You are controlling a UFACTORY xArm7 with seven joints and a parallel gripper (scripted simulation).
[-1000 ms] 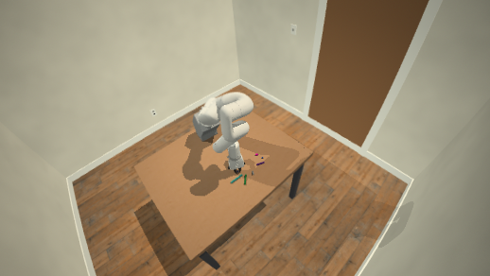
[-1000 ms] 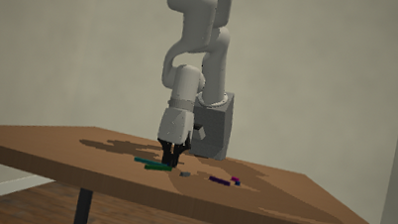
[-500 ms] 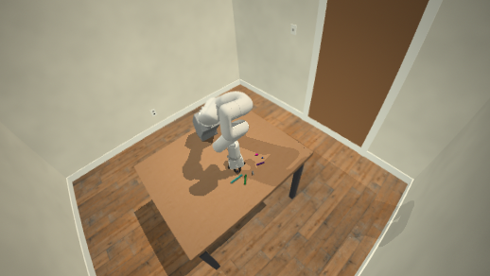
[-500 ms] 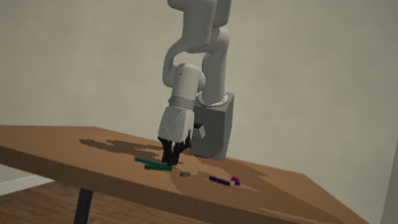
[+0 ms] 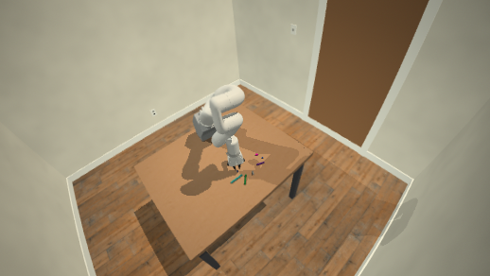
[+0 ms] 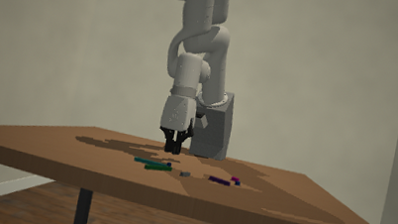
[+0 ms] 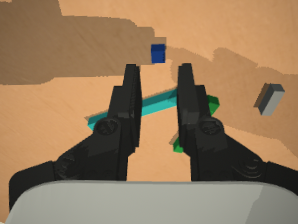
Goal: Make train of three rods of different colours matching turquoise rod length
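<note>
My gripper is now 9 cm short of the small grey rod, 6 cm to the right of it and 6 cm above it. Also, from my hand: green rod 9 cm ahead, 6 cm below, 1 cm to the right; purple rod 16 cm to the left, 8 cm ahead, 6 cm below; turquoise rod 6 cm below, 5 cm to the right, 4 cm ahead.
</note>
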